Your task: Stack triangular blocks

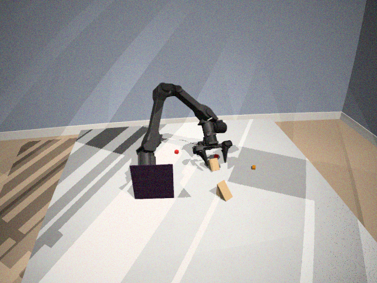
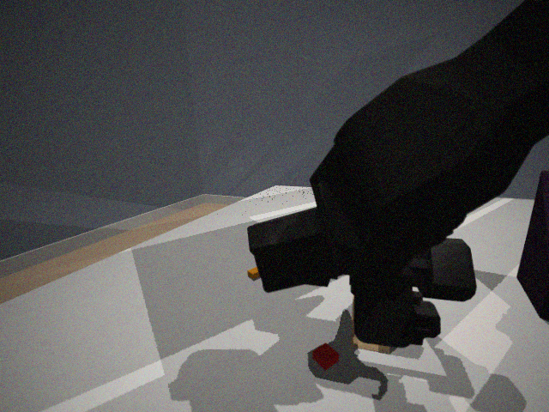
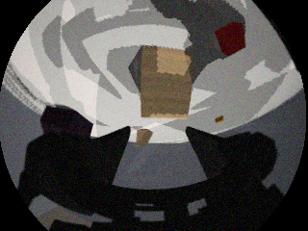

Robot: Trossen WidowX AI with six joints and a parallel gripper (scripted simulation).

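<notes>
Now: gripper tip 1 cm past the tan triangular block, 4 cm to the right of it and 2 cm above it. Also, from my gripper tip: small orange cube 19 cm ahead, 2 cm to the left, 3 cm below; then small red cube 19 cm behind, 16 cm to the left, 3 cm below.
</notes>
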